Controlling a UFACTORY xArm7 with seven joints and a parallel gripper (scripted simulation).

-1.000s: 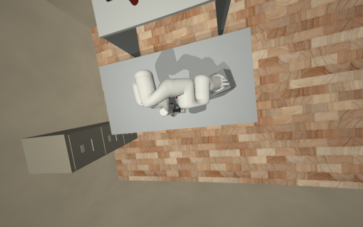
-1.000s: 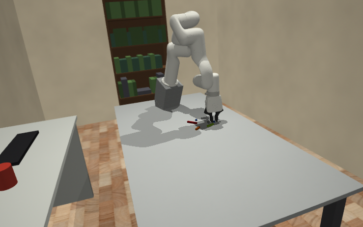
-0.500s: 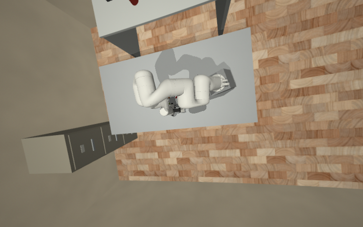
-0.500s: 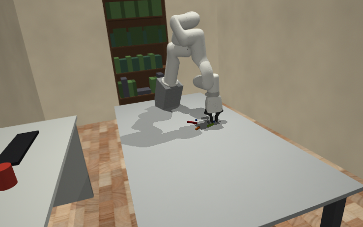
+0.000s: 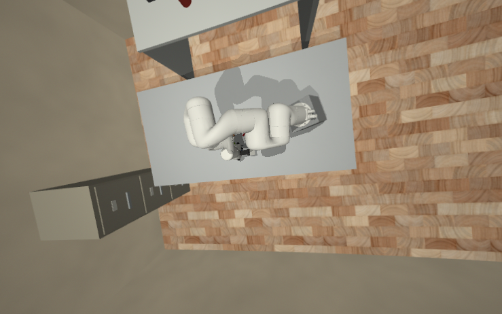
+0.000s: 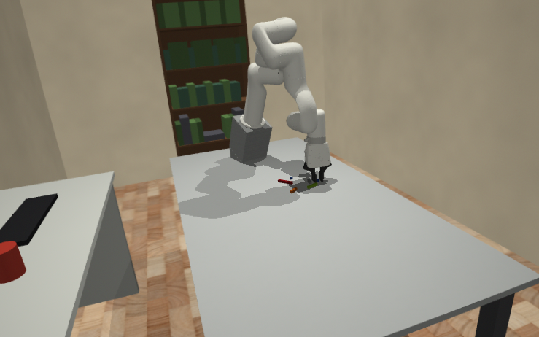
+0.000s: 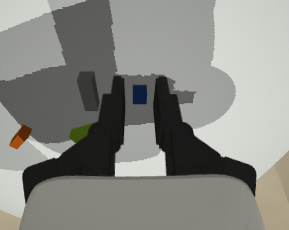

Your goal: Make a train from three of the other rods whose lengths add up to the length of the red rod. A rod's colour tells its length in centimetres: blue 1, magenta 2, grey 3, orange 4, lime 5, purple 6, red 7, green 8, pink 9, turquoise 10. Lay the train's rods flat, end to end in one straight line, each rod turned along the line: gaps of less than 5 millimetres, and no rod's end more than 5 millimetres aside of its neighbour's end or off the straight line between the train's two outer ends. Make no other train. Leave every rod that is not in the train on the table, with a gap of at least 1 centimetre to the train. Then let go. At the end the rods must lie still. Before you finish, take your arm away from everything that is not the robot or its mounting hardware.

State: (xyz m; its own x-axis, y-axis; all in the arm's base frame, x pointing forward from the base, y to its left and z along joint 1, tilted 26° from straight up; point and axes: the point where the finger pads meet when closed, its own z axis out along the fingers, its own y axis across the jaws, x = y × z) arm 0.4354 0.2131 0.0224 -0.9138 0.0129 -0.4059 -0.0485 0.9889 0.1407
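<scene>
The grey rod lies 4 cm to the right of my hand and 2 cm below it. The rest, counted from my hand: lime rod 5 cm ahead, 4 cm to the right, 2 cm below; orange rod 7 cm ahead, 12 cm to the right, 2 cm below; red rod 4 cm behind, 14 cm to the right, 2 cm below.
</scene>
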